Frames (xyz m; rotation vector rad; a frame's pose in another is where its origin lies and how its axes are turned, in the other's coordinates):
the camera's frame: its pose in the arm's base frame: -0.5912 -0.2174 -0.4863 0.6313 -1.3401 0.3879
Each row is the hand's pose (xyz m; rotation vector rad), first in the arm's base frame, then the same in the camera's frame.
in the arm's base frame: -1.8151 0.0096 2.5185 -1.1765 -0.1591 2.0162
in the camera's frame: 2.6596 1.5079 1.1095 0.0653 1.3088 2.1017
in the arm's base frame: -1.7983 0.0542 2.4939 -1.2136 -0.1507 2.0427
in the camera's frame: 2.6349 1.5275 1.0661 0.0675 1.3048 2.1496
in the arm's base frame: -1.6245 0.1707 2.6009 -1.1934 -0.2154 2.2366
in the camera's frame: 2.7635 1.5348 0.8696 0.2361 1.1763 2.2758
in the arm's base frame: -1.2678 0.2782 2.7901 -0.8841 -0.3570 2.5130
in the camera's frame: 3.0102 1.4419 0.5454 0.6196 0.9505 2.2426
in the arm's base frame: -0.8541 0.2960 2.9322 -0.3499 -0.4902 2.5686
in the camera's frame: 3.2310 1.2359 0.2284 0.9448 0.7860 1.9206
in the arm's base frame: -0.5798 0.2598 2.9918 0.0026 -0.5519 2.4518
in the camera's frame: 3.3481 1.0552 0.0447 1.0545 0.7258 1.6204
